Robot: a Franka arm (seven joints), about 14 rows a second.
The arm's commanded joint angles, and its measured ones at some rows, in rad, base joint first. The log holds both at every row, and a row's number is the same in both.
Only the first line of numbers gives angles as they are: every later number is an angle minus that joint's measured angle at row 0.
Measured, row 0:
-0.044, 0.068, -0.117, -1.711, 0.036, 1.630, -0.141
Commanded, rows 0 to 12:
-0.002, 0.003, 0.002, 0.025, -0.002, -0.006, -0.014
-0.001, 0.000, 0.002, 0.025, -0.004, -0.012, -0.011
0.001, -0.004, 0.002, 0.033, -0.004, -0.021, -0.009
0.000, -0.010, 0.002, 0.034, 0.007, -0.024, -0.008
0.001, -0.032, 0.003, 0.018, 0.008, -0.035, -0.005
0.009, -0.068, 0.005, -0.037, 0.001, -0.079, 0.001
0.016, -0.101, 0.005, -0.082, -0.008, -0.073, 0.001
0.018, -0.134, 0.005, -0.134, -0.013, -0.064, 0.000
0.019, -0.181, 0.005, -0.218, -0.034, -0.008, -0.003
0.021, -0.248, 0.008, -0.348, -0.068, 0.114, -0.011
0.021, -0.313, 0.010, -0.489, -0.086, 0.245, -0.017
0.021, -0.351, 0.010, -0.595, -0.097, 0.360, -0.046
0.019, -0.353, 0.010, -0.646, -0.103, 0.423, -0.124
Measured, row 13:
0.013, -0.241, 0.011, -0.437, -0.076, 0.272, -0.039
